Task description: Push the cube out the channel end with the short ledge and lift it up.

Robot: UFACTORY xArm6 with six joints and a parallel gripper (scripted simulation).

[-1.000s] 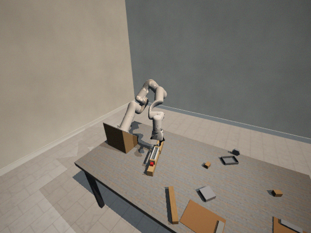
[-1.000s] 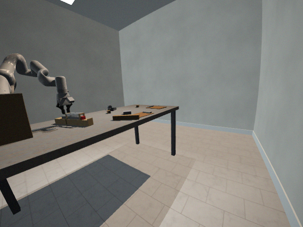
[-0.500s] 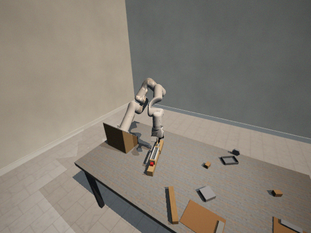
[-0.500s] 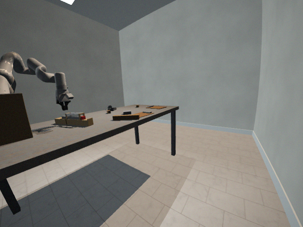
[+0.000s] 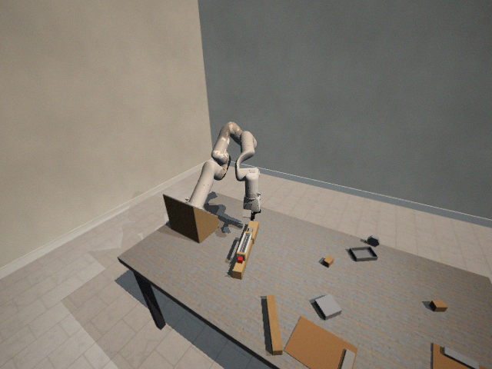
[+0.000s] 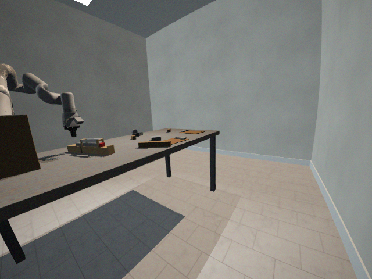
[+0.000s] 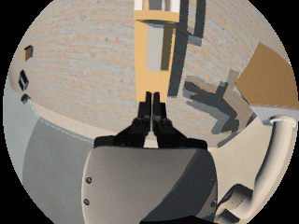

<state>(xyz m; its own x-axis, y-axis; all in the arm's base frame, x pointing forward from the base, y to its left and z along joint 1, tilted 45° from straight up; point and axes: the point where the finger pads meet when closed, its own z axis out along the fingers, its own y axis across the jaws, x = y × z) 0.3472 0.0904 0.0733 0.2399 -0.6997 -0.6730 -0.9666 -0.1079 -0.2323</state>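
The red cube lies 28 cm to the right of my hand, 7 cm below it and 7 cm ahead of it. Round my hand: channel (18 cm to the right, 7 cm below, 4 cm ahead); pale grey stick (7 cm to the right, 7 cm below, 2 cm ahead); wooden bar (48 cm to the right, 33 cm ahead, 11 cm below).
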